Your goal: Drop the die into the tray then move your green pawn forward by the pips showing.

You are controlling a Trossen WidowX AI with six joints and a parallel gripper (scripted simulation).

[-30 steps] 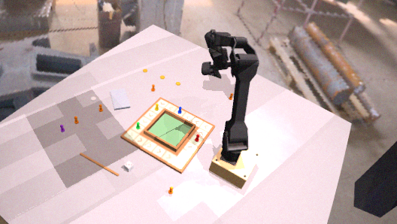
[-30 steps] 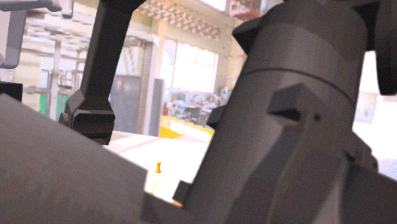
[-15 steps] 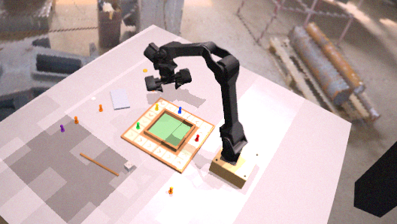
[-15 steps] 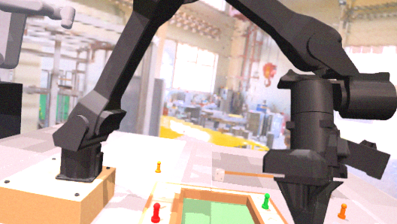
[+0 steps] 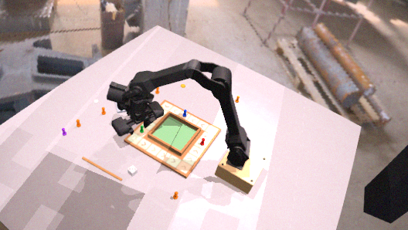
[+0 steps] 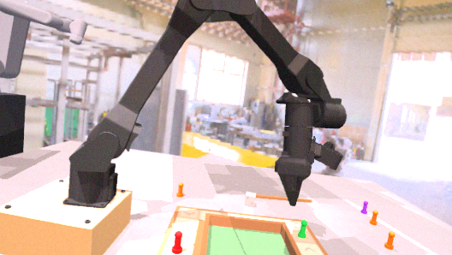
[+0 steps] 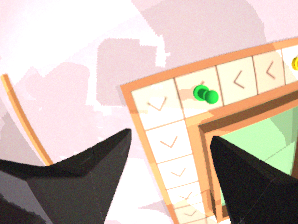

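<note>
Right now the green pawn is 10 mm ahead of my gripper tip, 40 mm to the right of it and 40 mm below it. Also, from my gripper tip: white die 60 mm behind, 130 mm to the left, 50 mm below; then yellow pawn 180 mm to the right, 40 mm below; then thin orange stick 40 mm ahead, 180 mm to the left, 60 mm below.
</note>
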